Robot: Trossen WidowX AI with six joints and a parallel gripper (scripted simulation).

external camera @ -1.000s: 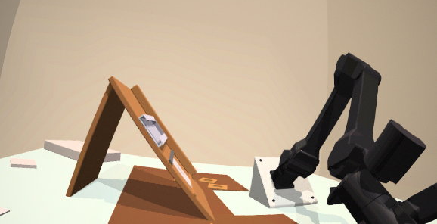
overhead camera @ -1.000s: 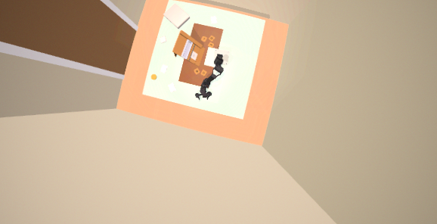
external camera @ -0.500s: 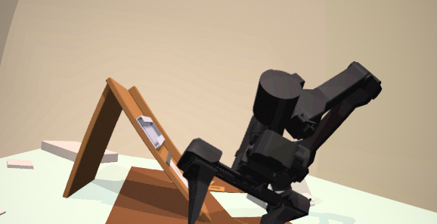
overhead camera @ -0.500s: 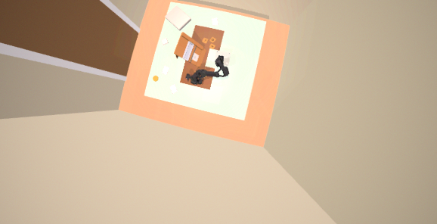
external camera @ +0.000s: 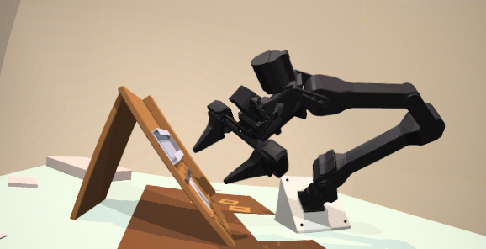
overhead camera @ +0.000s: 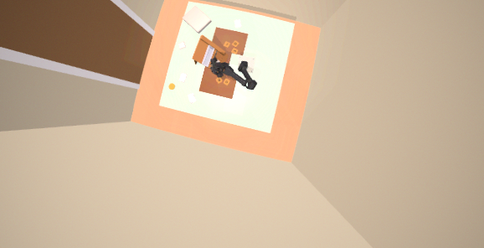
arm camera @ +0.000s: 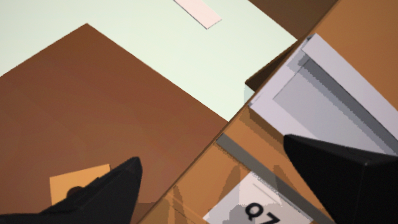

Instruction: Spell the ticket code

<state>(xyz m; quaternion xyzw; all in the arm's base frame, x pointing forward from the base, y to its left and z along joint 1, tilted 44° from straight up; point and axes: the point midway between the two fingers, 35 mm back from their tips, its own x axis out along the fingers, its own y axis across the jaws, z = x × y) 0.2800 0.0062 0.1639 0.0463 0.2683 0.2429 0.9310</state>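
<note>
The orange letter tile lies 8 cm behind my gripper tip, 35 cm to the right of it and 15 cm below it. From my gripper tip the other things lie so: brown mat 10 cm behind, 14 cm to the right, 15 cm below; then white ticket 1 cm behind, 9 cm to the right, 6 cm below; then block 44 cm ahead, 29 cm to the right, 15 cm below.
</note>
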